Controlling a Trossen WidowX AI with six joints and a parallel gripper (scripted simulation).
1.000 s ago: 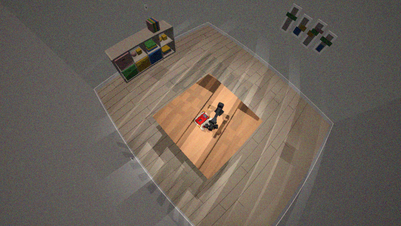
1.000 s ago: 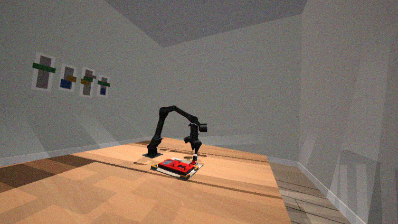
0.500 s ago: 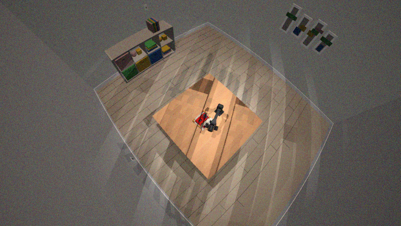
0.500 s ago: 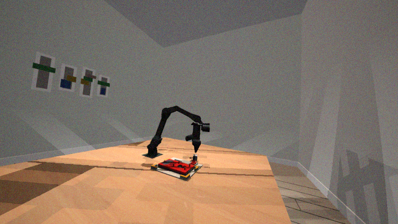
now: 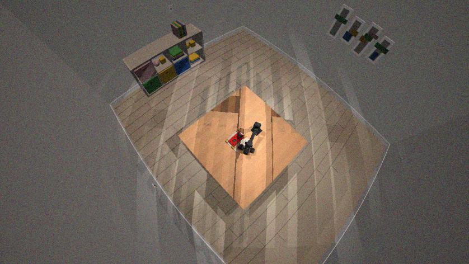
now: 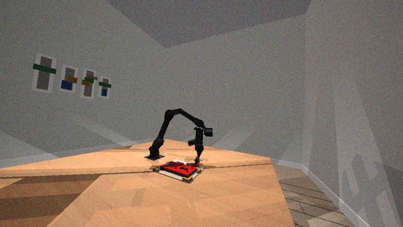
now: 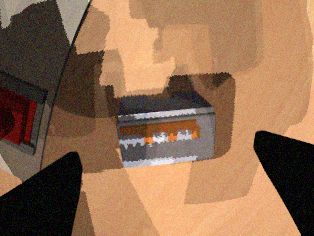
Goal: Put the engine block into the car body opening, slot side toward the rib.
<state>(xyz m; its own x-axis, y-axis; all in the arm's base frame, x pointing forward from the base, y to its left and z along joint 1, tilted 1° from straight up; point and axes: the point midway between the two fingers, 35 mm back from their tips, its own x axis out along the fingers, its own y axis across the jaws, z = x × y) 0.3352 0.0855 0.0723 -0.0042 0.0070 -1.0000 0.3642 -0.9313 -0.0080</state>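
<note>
Now: gripper tip 30 mm above the engine block.
</note>
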